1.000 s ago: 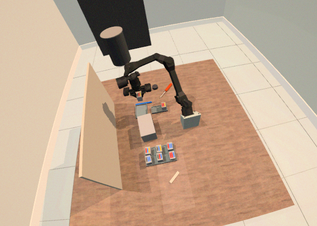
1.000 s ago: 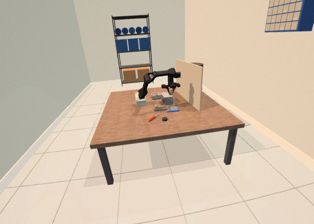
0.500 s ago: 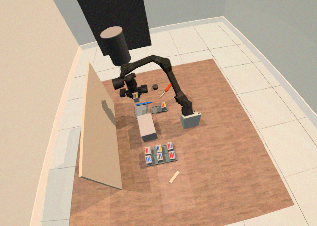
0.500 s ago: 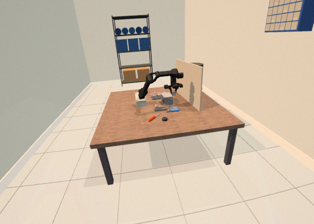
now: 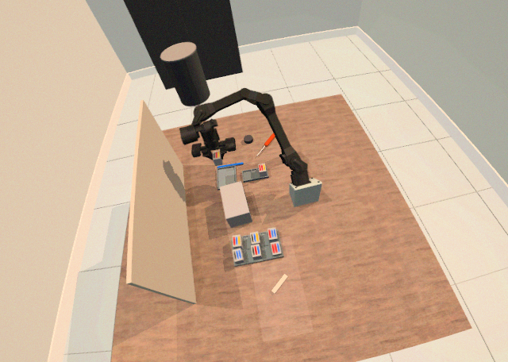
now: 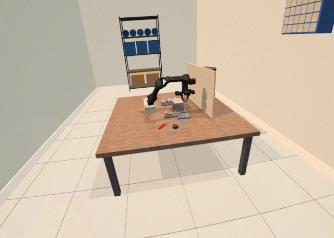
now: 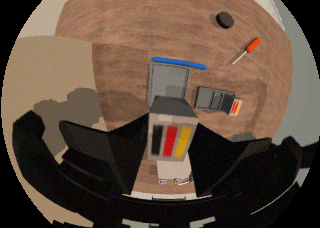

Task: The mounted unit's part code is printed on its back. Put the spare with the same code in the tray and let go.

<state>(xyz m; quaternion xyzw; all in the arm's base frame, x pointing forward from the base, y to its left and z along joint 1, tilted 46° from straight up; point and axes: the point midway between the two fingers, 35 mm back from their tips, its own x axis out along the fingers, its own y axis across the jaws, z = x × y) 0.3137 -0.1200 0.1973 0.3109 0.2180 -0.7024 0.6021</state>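
My gripper tip is 15 cm above the grey tray. From my gripper tip the other things lie so: small holder (14 cm behind, 3 cm to the left, 15 cm below); mounted unit (2 cm behind, 20 cm to the left, 10 cm below); beige panel (23 cm ahead, 18 cm to the left, 7 cm above).
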